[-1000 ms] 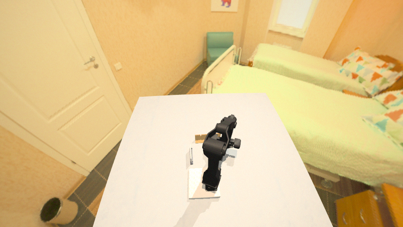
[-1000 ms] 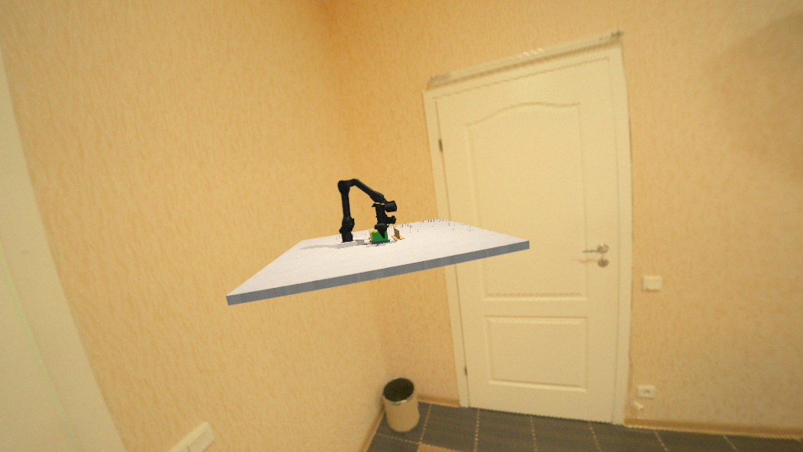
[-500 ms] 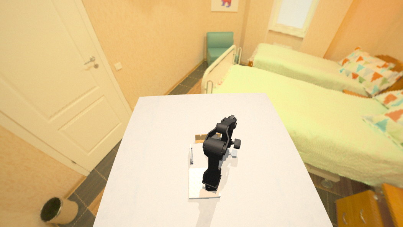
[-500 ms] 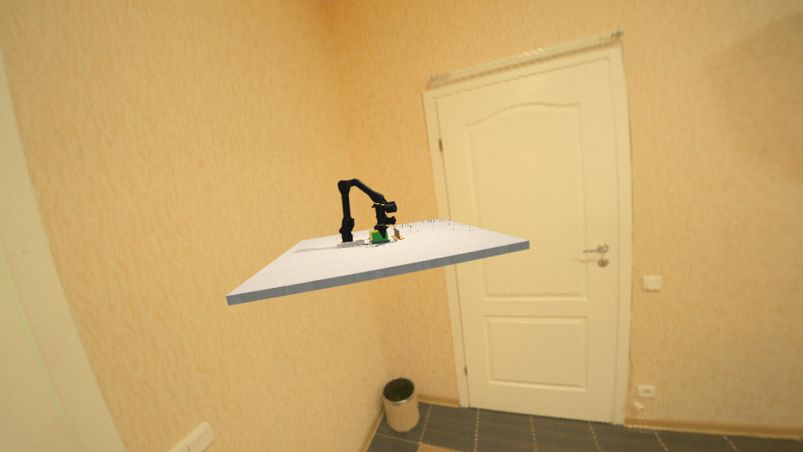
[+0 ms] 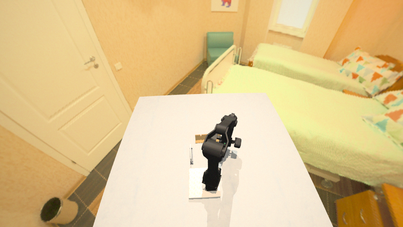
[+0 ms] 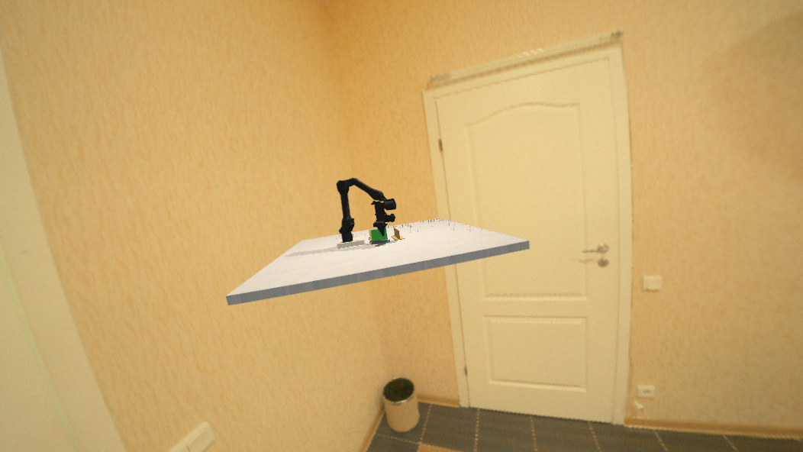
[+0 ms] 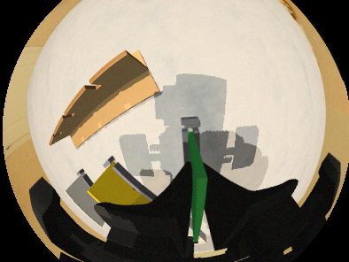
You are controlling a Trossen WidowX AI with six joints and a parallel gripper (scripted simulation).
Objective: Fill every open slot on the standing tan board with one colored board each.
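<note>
My gripper tip is now 100 mm to the right of the tan board, 100 mm short of it and 20 mm above it. Round my gripper tip: yellow board 100 mm to the left, 30 mm behind, 20 mm below; green board 30 mm behind, 10 mm to the left.
</note>
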